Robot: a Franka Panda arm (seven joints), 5 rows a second.
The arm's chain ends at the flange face. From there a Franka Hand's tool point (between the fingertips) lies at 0.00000 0.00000 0.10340 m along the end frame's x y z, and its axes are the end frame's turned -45 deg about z.
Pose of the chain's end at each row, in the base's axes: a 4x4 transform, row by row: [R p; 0 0 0 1], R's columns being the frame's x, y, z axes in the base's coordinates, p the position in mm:
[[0.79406 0.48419 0.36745 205.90], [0.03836 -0.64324 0.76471 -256.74], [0.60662 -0.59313 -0.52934 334.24], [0 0 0 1]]
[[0.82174 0.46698 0.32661 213.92], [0.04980 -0.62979 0.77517 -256.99], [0.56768 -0.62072 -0.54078 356.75], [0 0 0 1]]
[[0.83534 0.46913 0.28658 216.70], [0.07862 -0.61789 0.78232 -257.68], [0.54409 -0.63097 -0.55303 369.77], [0 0 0 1]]
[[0.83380 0.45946 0.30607 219.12], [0.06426 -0.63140 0.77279 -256.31], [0.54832 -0.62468 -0.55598 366.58], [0 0 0 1]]
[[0.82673 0.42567 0.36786 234.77], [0.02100 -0.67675 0.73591 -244.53], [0.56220 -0.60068 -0.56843 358.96], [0 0 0 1]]
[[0.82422 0.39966 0.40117 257.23], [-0.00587 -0.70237 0.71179 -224.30], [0.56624 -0.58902 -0.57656 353.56], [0 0 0 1]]
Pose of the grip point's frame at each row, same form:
[[0.21911 0.90386 0.36745 243.89], [0.48196 -0.42771 0.76471 -177.67], [0.84835 0.00954 -0.52934 279.51], [0 0 0 1]]
[[0.25085 0.91126 0.32661 247.69], [0.48054 -0.41011 0.77517 -176.84], [0.84033 -0.03750 -0.54078 300.83], [0 0 0 1]]
[[0.25895 0.92240 0.28658 246.33], [0.49251 -0.38132 0.78232 -176.79], [0.83089 -0.06143 -0.55303 312.59], [0 0 0 1]]
[[0.26470 0.91447 0.30607 250.77], [0.49191 -0.40103 0.77279 -176.40], [0.82944 -0.05399 -0.55598 309.09], [0 0 0 1]]
[[0.28359 0.88558 0.36786 272.81], [0.49338 -0.46369 0.73591 -168.44], [0.82228 -0.02721 -0.56843 300.18], [0 0 0 1]]
[[0.30021 0.86541 0.40117 298.71], [0.49250 -0.50080 0.71179 -150.70], [0.81689 -0.01611 -0.57656 293.94], [0 0 0 1]]

